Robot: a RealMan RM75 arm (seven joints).
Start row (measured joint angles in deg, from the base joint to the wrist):
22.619, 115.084, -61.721, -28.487, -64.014, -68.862, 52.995
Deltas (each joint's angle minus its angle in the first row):
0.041, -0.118, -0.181, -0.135, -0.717, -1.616, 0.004
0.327, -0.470, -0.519, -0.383, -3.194, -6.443, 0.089
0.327, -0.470, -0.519, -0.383, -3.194, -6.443, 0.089
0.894, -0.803, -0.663, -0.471, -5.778, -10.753, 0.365
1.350, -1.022, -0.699, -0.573, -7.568, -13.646, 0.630
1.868, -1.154, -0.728, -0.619, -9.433, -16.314, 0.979
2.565, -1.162, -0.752, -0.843, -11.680, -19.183, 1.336
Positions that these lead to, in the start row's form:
22.660, 114.966, -61.902, -28.622, -64.731, -70.478, 52.999
22.946, 114.614, -62.240, -28.870, -67.208, -75.305, 53.084
22.946, 114.614, -62.240, -28.870, -67.208, -75.305, 53.084
23.513, 114.281, -62.384, -28.958, -69.792, -79.615, 53.360
23.969, 114.062, -62.420, -29.060, -71.582, -82.508, 53.625
24.487, 113.930, -62.449, -29.106, -73.447, -85.176, 53.974
25.184, 113.922, -62.473, -29.330, -75.694, -88.045, 54.331

